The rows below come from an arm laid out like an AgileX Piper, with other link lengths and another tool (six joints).
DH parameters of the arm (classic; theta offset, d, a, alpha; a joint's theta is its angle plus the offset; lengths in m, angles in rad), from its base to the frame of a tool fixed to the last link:
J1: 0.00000 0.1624 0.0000 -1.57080
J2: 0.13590 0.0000 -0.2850 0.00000
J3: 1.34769 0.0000 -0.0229 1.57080
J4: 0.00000 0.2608 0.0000 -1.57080
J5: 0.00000 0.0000 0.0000 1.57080
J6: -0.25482 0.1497 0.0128 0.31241
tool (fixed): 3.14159 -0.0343 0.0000 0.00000
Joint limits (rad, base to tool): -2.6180..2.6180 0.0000..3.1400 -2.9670..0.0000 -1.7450..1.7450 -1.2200..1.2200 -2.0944..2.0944
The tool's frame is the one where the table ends.
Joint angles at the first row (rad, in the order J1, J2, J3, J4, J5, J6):
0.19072 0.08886 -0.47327 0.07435 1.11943 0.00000
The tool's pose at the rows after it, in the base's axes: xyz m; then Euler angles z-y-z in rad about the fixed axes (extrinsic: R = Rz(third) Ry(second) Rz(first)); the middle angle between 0 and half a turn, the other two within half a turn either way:
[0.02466 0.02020 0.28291 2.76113 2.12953 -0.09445]
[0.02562 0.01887 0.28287 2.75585 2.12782 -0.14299]
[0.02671 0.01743 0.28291 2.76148 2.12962 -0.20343]
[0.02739 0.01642 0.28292 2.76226 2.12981 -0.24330]
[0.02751 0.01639 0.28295 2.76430 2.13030 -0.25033]
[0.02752 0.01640 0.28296 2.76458 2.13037 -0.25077]
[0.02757 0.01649 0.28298 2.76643 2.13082 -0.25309]
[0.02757 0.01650 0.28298 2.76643 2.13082 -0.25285]
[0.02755 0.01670 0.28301 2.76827 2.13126 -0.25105]
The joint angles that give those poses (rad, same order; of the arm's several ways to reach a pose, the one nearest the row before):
0.18708 0.08887 -0.47327 0.07429 1.11942 0.00007
0.13769 0.08888 -0.47327 0.07431 1.11941 -0.00596
0.07770 0.08885 -0.47326 0.07468 1.11943 0.00002
0.03700 0.08886 -0.47325 0.07551 1.11942 -0.00005
0.02807 0.08884 -0.47327 0.07745 1.11945 0.00005
0.02737 0.08886 -0.47329 0.07770 1.11945 0.00007
0.02322 0.08885 -0.47327 0.07955 1.11944 0.00005
0.02340 0.08886 -0.47327 0.07961 1.11943 -0.00001
0.02342 0.08887 -0.47328 0.08140 1.11944 0.00001

